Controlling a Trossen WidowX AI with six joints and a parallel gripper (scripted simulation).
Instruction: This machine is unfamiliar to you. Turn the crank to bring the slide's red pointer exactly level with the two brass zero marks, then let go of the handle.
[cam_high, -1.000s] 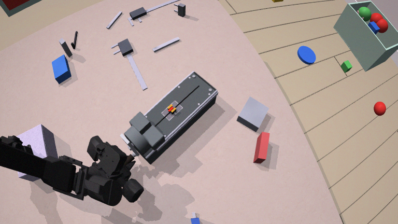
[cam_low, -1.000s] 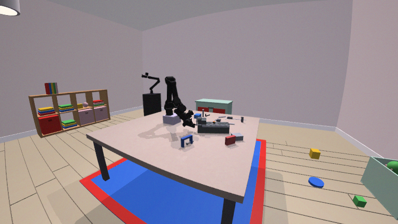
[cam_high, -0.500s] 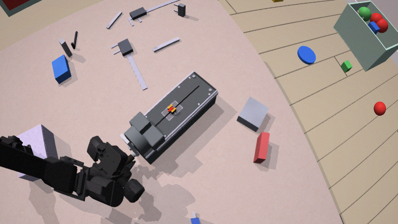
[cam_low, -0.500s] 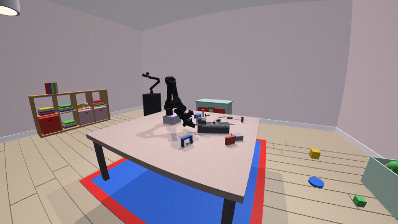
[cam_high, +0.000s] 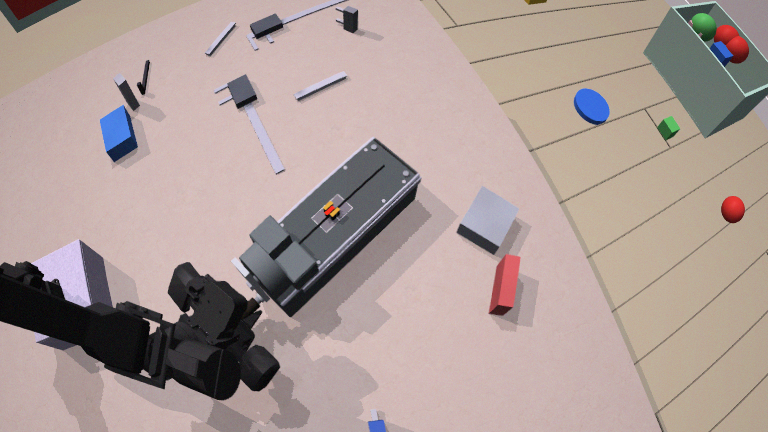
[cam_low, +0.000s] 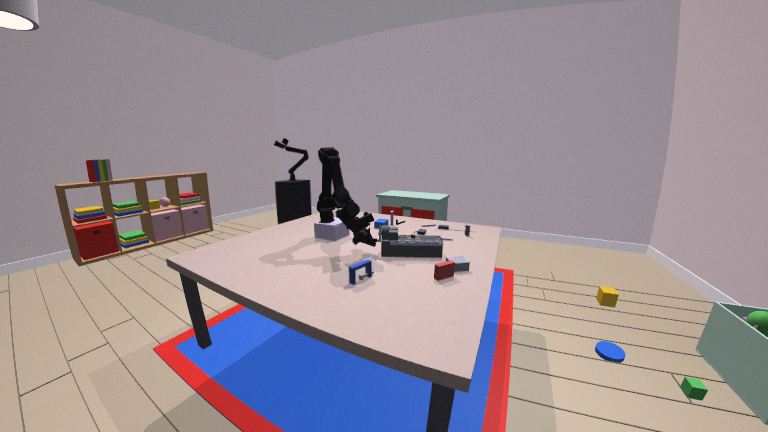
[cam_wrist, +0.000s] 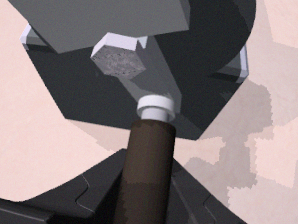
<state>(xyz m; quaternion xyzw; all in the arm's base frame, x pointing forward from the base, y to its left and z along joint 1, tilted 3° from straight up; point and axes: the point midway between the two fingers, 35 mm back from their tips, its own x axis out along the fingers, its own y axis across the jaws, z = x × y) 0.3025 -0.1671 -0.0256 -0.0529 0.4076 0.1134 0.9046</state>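
Right now my gripper tip is 2 cm past the dark brown crank handle and 2 cm below it. Also, from my gripper tip: red pointer: 15 cm ahead, 5 cm to the left, 4 cm above; then red block: 31 cm ahead, 15 cm to the right, 1 cm below; then grey block: 36 cm ahead, 6 cm to the right, 2 cm below.
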